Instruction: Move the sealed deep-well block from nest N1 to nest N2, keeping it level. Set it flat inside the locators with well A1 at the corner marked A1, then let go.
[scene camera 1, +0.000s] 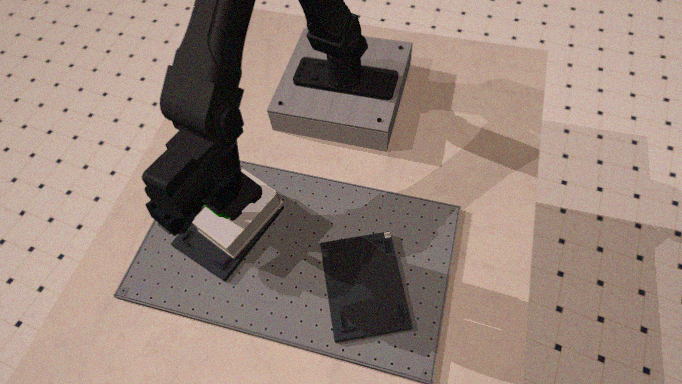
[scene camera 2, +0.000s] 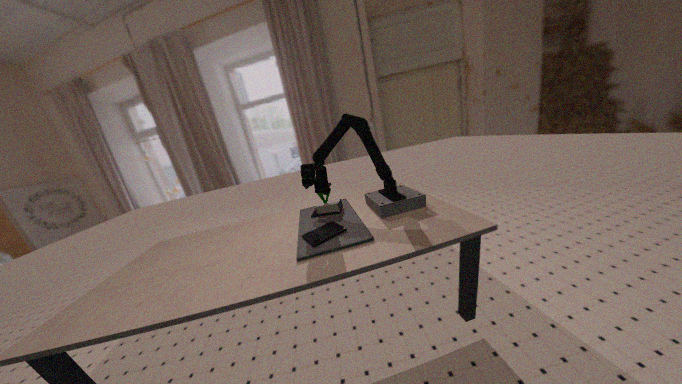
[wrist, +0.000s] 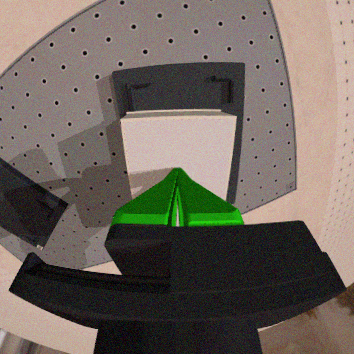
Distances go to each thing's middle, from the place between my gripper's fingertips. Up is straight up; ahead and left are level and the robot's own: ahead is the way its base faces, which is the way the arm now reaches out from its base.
My gripper is now 2 cm past the white block (scene camera 1: 231, 236) and 2 cm above it.
